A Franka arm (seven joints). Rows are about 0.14 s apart.
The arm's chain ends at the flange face. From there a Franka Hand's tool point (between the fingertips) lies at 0.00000 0.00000 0.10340 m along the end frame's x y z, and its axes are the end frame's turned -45 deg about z.
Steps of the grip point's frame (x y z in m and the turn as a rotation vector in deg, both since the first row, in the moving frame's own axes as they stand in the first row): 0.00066, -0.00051, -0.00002, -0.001, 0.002, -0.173; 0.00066, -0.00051, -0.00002, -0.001, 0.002, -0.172; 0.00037, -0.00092, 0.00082, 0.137, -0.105, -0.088; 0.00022, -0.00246, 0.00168, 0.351, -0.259, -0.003; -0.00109, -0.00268, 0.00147, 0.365, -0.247, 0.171; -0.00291, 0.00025, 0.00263, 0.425, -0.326, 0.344; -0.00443, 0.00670, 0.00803, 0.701, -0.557, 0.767; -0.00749, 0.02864, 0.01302, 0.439, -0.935, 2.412; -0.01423, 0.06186, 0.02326, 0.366, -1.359, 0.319; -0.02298, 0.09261, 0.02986, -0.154, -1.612, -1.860
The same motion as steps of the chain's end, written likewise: 0.00010, -0.00083, -0.00002, 0.001, 0.002, -0.173; 0.00010, -0.00083, -0.00002, 0.001, 0.002, -0.172; -0.00008, -0.00087, 0.00082, 0.023, -0.171, -0.088; -0.00081, -0.00178, 0.00168, 0.065, -0.431, -0.003; -0.00189, -0.00097, 0.00147, 0.083, -0.433, 0.171; -0.00092, 0.00236, 0.00263, 0.070, -0.531, 0.344; 0.00321, 0.00806, 0.00804, 0.102, -0.890, 0.767; 0.01672, 0.02495, 0.01304, -0.351, -0.972, 2.412; 0.03588, 0.05254, 0.02329, -0.702, -1.220, 0.319; 0.05106, 0.07945, 0.02990, -1.249, -1.031, -1.860
